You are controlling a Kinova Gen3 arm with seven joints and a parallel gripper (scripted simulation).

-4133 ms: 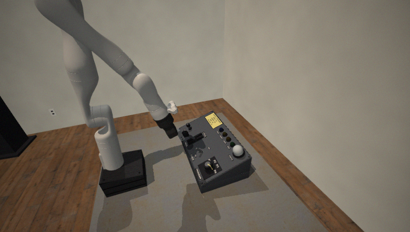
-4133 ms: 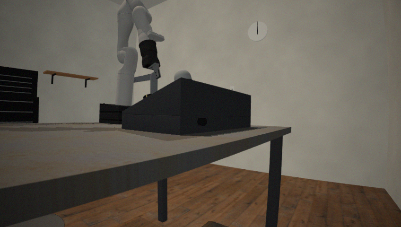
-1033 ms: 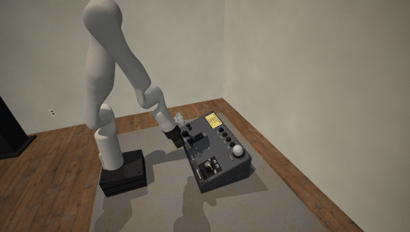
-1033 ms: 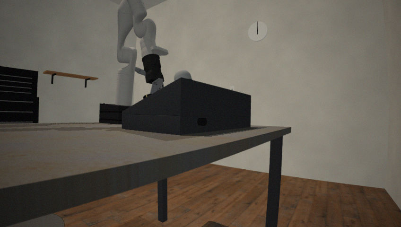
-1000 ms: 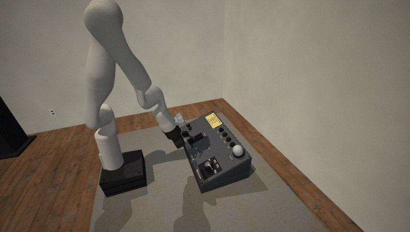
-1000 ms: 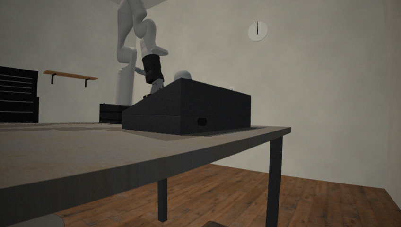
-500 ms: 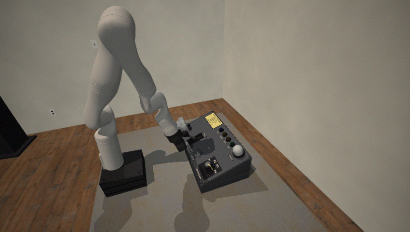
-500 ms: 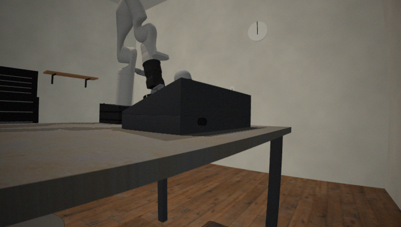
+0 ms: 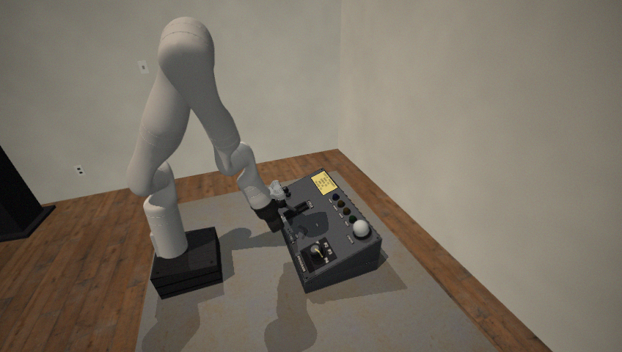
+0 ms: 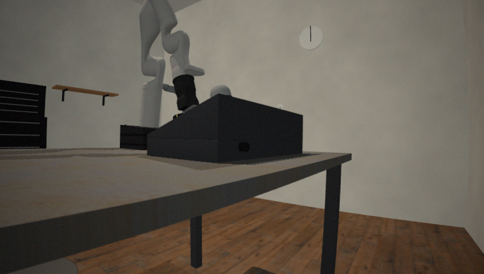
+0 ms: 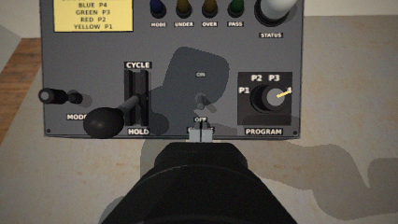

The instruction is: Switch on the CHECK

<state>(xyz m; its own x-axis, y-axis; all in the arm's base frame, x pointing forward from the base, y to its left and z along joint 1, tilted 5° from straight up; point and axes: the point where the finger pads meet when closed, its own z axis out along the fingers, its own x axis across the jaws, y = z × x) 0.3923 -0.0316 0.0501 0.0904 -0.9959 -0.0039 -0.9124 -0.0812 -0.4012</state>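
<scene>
Now: the check toggle 60 mm ahead of my hand, 20 mm below it and 10 mm to the left of it. Round my hand: program dial (120 mm to the right, 80 mm ahead, 10 mm below); then dark console (80 mm ahead, 60 mm to the left, 30 mm below); then black-knobbed cycle lever (120 mm to the left, 20 mm ahead).
</scene>
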